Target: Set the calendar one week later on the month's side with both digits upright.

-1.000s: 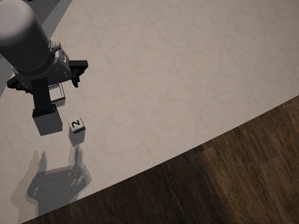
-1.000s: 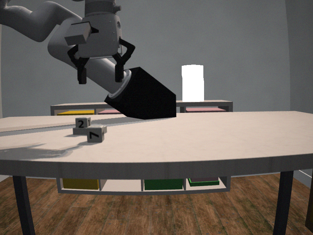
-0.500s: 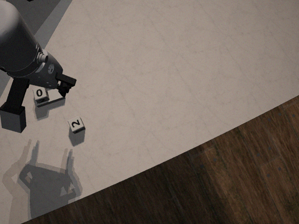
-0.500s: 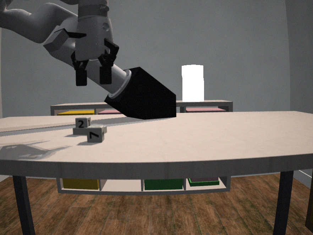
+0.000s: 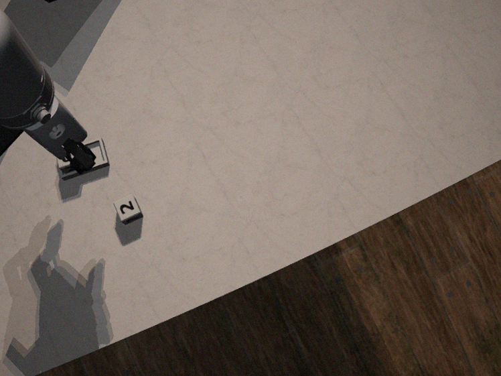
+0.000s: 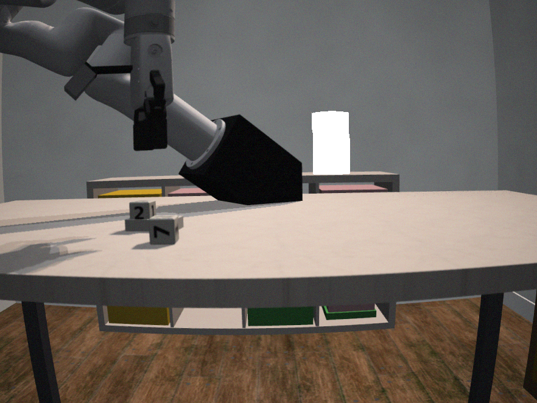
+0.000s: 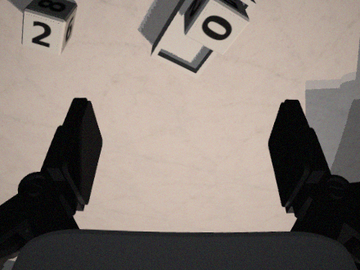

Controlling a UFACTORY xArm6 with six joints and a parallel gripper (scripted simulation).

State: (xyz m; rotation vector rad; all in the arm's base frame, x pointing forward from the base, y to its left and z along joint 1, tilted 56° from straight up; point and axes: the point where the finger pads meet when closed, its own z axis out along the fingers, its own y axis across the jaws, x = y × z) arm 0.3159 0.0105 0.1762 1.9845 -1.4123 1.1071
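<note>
Now: hand 120 mm above the grey tray and 10 mm past it. The rest, counted from my hand: white cube: 110 mm below, 100 mm ahead, 10 mm to the left.
</note>
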